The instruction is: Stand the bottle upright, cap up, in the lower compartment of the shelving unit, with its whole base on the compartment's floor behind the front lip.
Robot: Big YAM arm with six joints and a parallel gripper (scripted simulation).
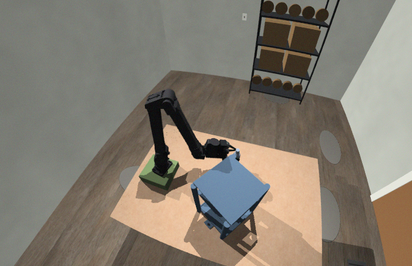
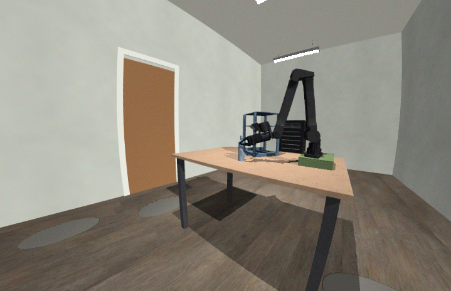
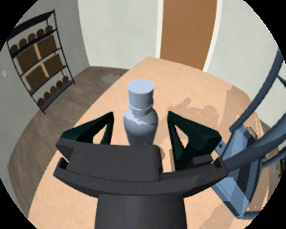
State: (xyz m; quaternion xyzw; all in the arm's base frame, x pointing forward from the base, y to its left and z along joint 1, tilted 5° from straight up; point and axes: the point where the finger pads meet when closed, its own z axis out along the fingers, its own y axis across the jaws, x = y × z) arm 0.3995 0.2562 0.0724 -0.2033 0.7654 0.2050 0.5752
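Right now the bottle is 1 cm below my hand. From my hand the other things lie so: blue shelving unit 7 cm ahead, 32 cm to the right, 5 cm above.
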